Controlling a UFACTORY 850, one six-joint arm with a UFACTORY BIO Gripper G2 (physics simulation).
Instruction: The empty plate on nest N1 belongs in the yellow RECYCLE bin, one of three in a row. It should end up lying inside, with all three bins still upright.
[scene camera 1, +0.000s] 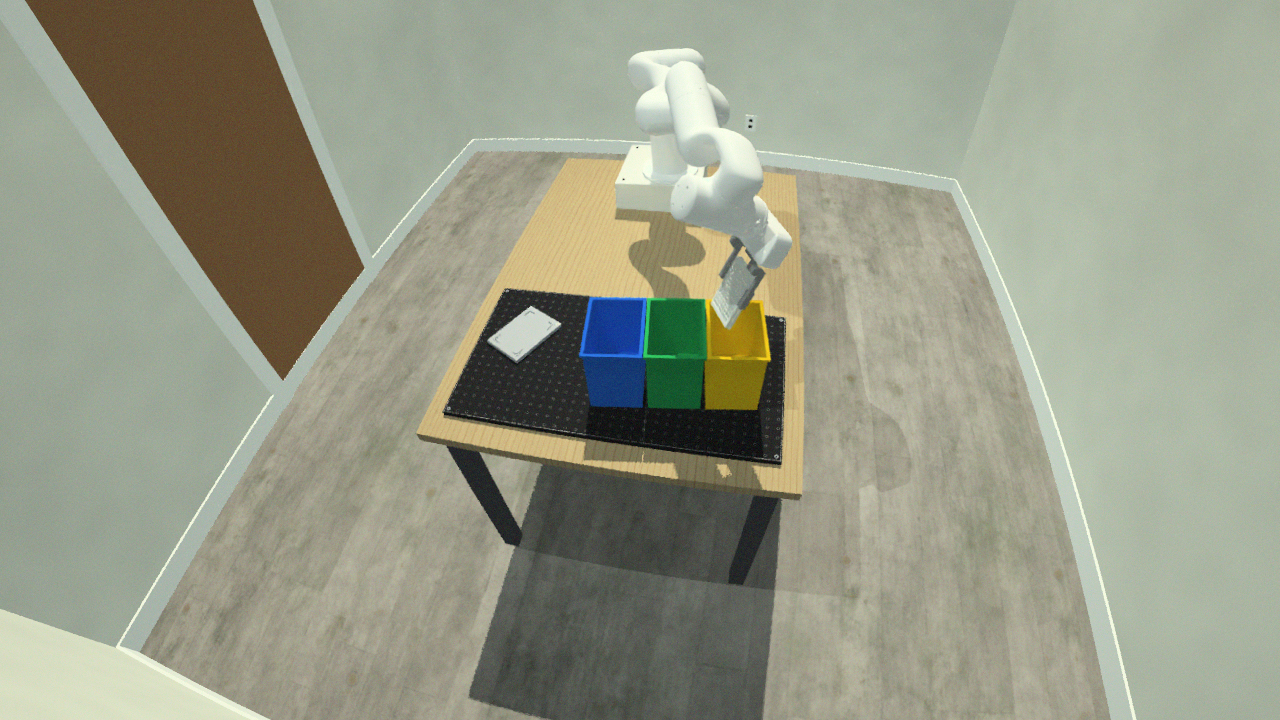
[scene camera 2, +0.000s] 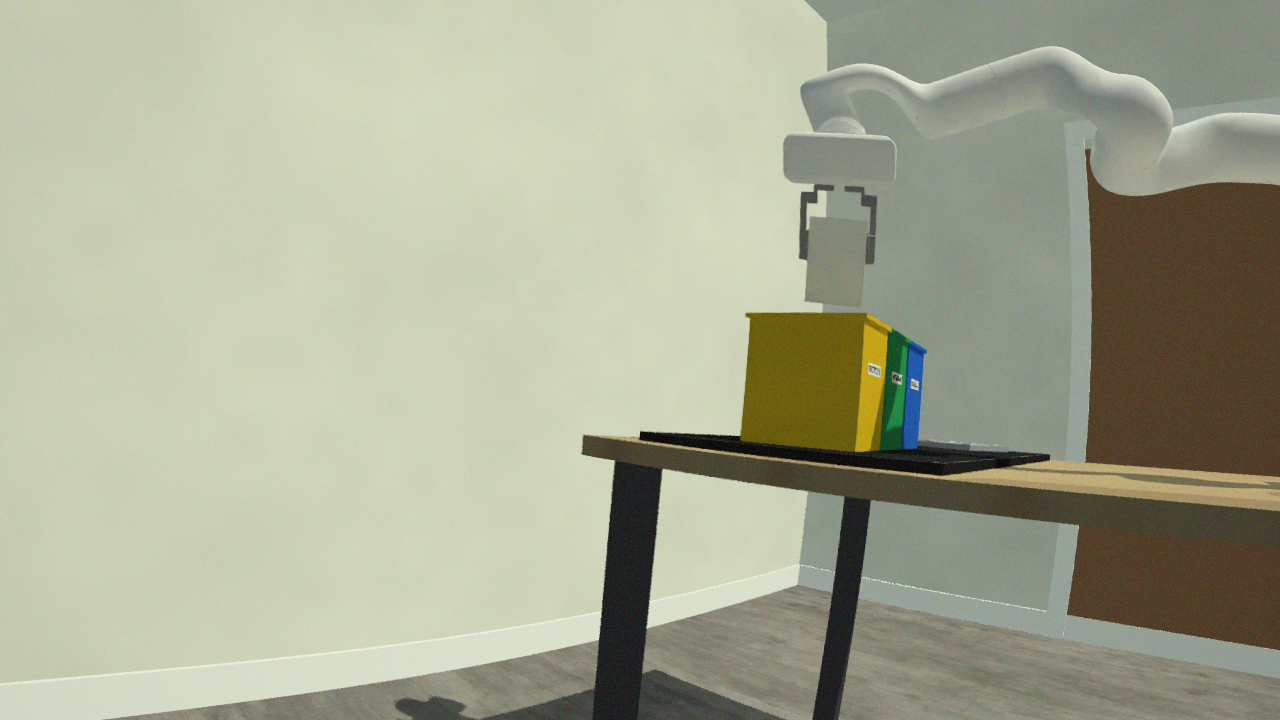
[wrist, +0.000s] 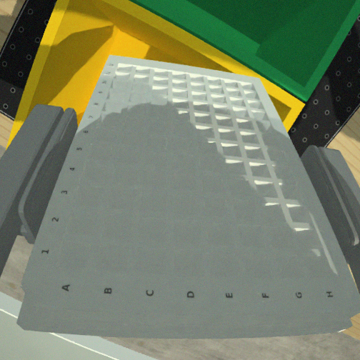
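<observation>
My gripper (scene camera 1: 742, 270) (scene camera 2: 837, 248) (wrist: 187, 185) is shut on the plate (scene camera 1: 735, 293) (scene camera 2: 835, 268) (wrist: 175, 200), a white plate with a grid of square wells, held by its two long sides. The plate is tilted steeply, its far end pointing down. In the scene camera 2 view its lower edge is a little above the rim of the yellow bin (scene camera 1: 735, 383) (scene camera 2: 801, 380) (wrist: 75, 55). In the wrist view the plate hides much of that bin's opening. The yellow bin stands upright at the right end of the row in the scene camera 1 view.
The green bin (scene camera 1: 675, 383) (scene camera 2: 895, 416) (wrist: 300, 30) stands upright beside the yellow one, and the blue bin (scene camera 1: 615, 383) (scene camera 2: 913, 402) beyond it. A light grey nest (scene camera 1: 524, 333) lies on the black perforated board (scene camera 1: 554, 394) (scene camera 2: 930, 463). The arm's base stands at the back of the table.
</observation>
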